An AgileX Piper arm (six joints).
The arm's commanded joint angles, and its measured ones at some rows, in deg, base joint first. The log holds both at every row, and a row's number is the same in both.
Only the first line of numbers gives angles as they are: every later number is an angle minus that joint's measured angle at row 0.
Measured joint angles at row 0:
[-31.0, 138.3, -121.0, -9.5, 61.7, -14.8]
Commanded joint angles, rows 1 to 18:
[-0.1, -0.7, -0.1, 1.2, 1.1, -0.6]
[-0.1, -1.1, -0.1, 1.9, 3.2, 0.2]
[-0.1, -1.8, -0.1, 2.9, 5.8, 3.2]
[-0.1, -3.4, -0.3, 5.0, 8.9, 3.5]
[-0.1, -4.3, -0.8, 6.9, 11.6, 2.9]
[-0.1, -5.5, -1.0, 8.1, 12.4, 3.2]
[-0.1, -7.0, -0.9, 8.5, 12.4, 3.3]
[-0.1, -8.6, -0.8, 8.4, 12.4, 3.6]
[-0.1, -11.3, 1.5, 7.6, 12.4, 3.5]
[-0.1, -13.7, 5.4, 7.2, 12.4, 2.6]
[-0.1, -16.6, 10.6, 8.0, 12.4, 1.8]
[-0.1, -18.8, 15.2, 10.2, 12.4, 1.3]
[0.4, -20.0, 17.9, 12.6, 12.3, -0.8]
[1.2, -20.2, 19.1, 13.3, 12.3, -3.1]
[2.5, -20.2, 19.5, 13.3, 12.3, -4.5]
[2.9, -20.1, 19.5, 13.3, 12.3, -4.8]
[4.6, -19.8, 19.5, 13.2, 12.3, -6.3]
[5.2, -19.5, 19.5, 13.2, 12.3, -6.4]
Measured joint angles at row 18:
[4.0, -19.6, 19.1, 13.1, 8.4, -5.0]
